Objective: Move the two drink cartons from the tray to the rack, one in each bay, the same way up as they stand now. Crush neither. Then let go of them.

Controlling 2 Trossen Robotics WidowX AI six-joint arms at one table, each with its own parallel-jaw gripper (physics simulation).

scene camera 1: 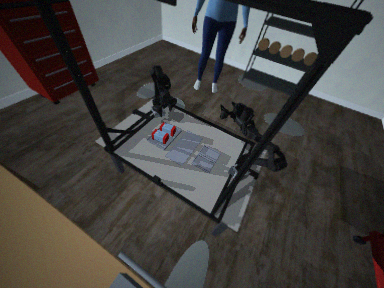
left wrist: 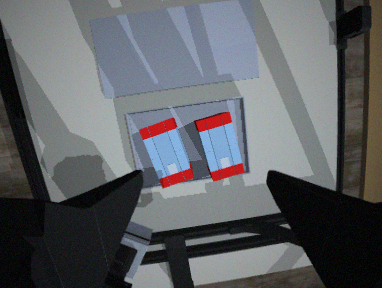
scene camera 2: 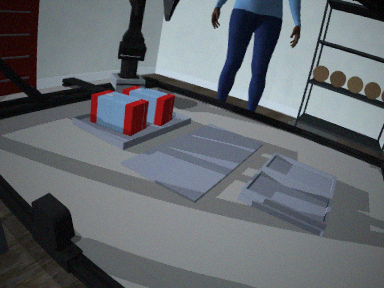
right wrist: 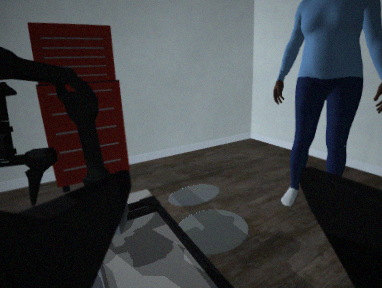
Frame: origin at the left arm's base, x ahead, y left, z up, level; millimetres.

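Seen in the pictures: left gripper, fingertip midpoint: [scene camera 1: 165, 114] [left wrist: 205, 176] [scene camera 2: 152, 18] [right wrist: 6, 209]; right gripper, fingertip midpoint: [scene camera 1: 226, 103] [right wrist: 214, 177]; left arm's base at its link origin: [left wrist: 119, 256] [scene camera 2: 128, 76].
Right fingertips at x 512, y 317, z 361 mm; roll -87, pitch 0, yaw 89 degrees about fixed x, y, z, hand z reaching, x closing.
Observation:
Pixels of each thing's top centre, then the offset from my right fingertips to it. "spot": a spot on its surface instead.
- grey tray at its top centre: [left wrist: 190, 144] [scene camera 2: 134, 117] [scene camera 1: 164, 134] 364 mm right, 220 mm back, 400 mm down
- nearer carton at its top centre: [left wrist: 221, 148] [scene camera 2: 119, 97] [scene camera 1: 160, 133] 413 mm right, 195 mm back, 342 mm down
- farther carton at its top centre: [left wrist: 167, 154] [scene camera 2: 149, 92] [scene camera 1: 167, 126] 325 mm right, 247 mm back, 342 mm down
- grey two-bay rack at its top centre: [scene camera 2: 296, 182] [scene camera 1: 206, 157] 145 mm right, 126 mm ahead, 396 mm down
- black block at a spot on its surface: [scene camera 2: 52, 220] spot: 566 mm right, 175 mm ahead, 365 mm down
Two light-blue cartons with red ends stand side by side, apart, in the grey tray [scene camera 1: 172, 139] [scene camera 2: 100, 133] [left wrist: 187, 111]. The nearer carton [scene camera 1: 160, 136] [scene camera 2: 112, 112] [left wrist: 220, 147] is the right one in the left wrist view; the farther carton [scene camera 1: 168, 129] [scene camera 2: 152, 100] [left wrist: 167, 152] is the left one there. The grey two-bay rack [scene camera 1: 206, 158] [scene camera 2: 287, 215] holds nothing in either bay. My left gripper [scene camera 1: 167, 109] [left wrist: 205, 176] is open and empty, above the tray's arm-side edge. My right gripper [scene camera 1: 222, 110] [right wrist: 214, 177] is open and empty, near the table's back edge, away from cartons and rack.
A flat grey plate [scene camera 1: 185, 146] [scene camera 2: 200, 155] [left wrist: 175, 50] lies between tray and rack. A black frame with posts surrounds the table, and a black block [scene camera 2: 52, 220] [left wrist: 354, 25] sits on its near edge. A person [scene camera 1: 217, 40] [scene camera 2: 255, 50] [right wrist: 327, 100] stands behind the table.

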